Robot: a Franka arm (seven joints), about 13 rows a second.
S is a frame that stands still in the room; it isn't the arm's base.
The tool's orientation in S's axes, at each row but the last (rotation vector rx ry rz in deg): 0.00, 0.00, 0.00; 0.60, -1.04, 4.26; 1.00, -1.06, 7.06; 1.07, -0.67, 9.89; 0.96, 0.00, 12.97
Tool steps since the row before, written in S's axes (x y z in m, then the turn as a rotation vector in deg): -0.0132, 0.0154, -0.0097, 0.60, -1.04, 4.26; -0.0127, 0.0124, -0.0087, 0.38, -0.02, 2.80; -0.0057, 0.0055, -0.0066, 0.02, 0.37, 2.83; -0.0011, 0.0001, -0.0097, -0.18, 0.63, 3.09; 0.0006, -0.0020, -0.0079, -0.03, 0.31, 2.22
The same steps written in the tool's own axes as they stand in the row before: -0.0132, 0.0154, -0.0097, 0.60, -1.04, 4.26; -0.0119, 0.0132, -0.0086, 0.43, -0.02, 2.79; -0.0051, 0.0061, -0.0066, 0.12, 0.41, 2.82; -0.0012, 0.0001, -0.0097, -0.03, 0.71, 3.08; 0.0001, -0.0022, -0.0079, 0.04, 0.35, 2.21
